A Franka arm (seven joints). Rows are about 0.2 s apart.
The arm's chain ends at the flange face. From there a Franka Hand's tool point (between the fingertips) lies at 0.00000 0.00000 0.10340 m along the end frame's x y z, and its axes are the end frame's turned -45 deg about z.
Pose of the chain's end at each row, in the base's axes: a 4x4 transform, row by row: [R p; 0 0 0 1], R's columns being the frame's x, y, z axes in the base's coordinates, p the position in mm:
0.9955, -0.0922, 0.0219, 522.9; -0.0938, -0.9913, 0.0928, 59.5; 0.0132, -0.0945, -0.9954, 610.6; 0, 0, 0, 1
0.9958, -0.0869, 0.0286, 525.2; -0.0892, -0.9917, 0.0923, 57.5; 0.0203, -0.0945, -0.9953, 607.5; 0, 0, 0, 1
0.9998, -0.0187, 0.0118, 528.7; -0.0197, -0.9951, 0.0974, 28.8; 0.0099, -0.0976, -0.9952, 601.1; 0, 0, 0, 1
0.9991, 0.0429, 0.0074, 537.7; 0.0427, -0.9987, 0.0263, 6.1; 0.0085, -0.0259, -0.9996, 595.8; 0, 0, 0, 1
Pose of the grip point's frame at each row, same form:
0.7691, 0.6387, 0.0219, 525.2; 0.6346, -0.7673, 0.0928, 69.1; 0.0762, -0.0575, -0.9954, 507.7; 0, 0, 0, 1
0.7656, 0.6427, 0.0286, 528.2; 0.6382, -0.7643, 0.0923, 67.0; 0.0812, -0.0525, -0.9953, 504.6; 0, 0, 0, 1
0.7202, 0.6937, 0.0118, 529.9; 0.6897, -0.7176, 0.0974, 38.9; 0.0760, -0.0620, -0.9952, 498.2; 0, 0, 0, 1
0.6761, 0.7368, 0.0074, 538.5; 0.7364, -0.6760, 0.0263, 8.8; 0.0243, -0.0123, -0.9996, 492.4; 0, 0, 0, 1

